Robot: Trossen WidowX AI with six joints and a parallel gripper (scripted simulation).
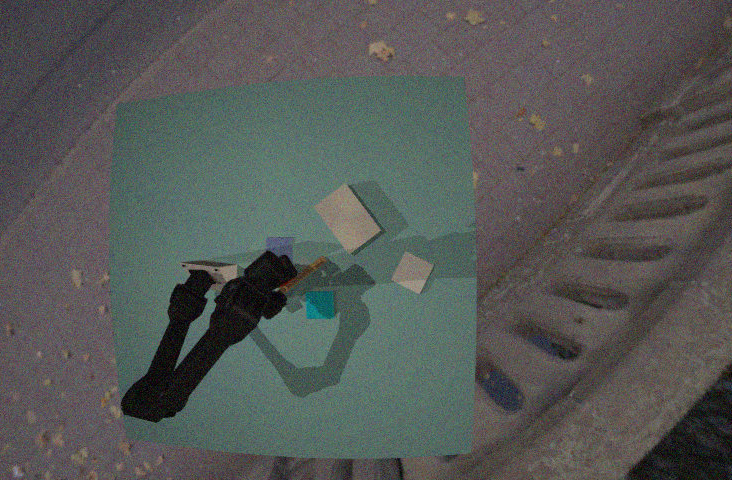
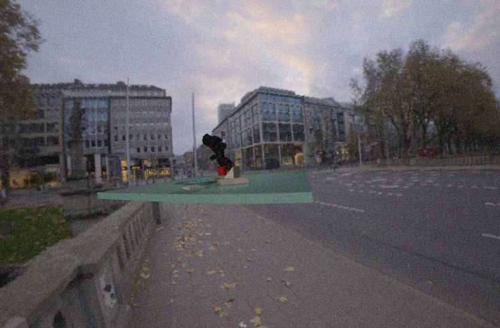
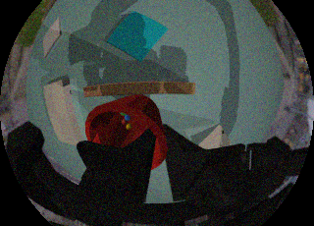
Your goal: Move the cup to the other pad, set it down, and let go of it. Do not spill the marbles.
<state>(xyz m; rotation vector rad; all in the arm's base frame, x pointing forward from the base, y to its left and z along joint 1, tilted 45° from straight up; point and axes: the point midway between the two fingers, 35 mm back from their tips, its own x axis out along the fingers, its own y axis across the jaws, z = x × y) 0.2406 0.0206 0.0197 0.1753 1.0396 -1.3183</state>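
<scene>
Now: gripper tip 120 mm short of the teal pad, 90 mm to the left of it and 90 mm above it. Round my gripper tip: red cup (30 mm ahead, 10 mm to the left); then blue-violet pad (90 mm below, 80 mm to the left, 10 mm behind); then wooden stick (80 mm below, 50 mm ahead, 10 mm to the right).
</scene>
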